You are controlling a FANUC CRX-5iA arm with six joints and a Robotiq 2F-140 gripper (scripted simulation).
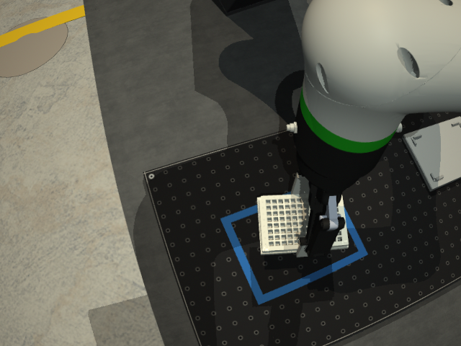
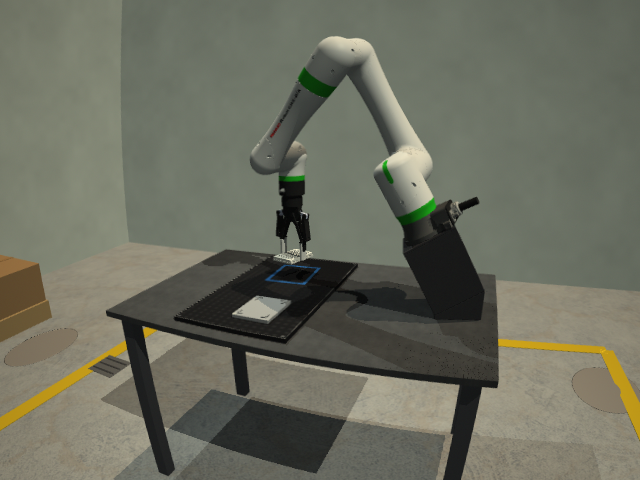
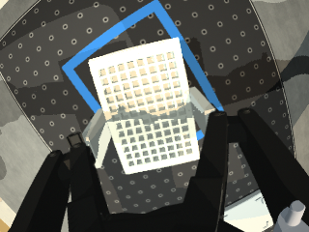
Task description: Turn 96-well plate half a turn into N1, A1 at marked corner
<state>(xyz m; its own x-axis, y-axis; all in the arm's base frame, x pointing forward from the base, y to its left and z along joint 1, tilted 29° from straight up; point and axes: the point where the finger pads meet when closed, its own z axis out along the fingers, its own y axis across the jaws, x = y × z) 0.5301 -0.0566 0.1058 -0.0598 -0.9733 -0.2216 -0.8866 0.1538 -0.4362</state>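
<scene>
My hand is 12 cm past the grey plate nest N1, 33 cm to the right of it and 8 cm above it. Also, from my hand: dark table (4 cm behind, 15 cm to the left, 10 cm below); then white 96-well plate (2 cm below).
</scene>
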